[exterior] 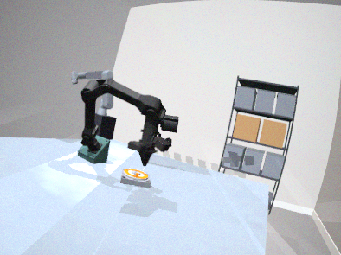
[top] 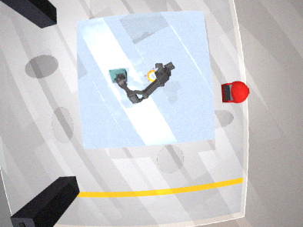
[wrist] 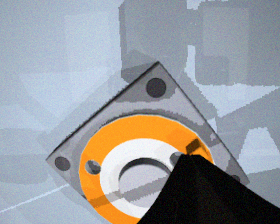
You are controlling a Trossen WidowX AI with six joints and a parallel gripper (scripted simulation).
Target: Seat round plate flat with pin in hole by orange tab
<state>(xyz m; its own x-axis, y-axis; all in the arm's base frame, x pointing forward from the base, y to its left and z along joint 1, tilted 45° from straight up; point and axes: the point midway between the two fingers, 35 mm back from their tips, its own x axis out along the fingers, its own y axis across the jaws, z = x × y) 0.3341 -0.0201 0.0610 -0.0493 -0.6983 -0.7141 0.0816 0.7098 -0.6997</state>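
Now: gripper tip 50 mm past the grey square base, 30 mm to the right of it and 60 mm above it.
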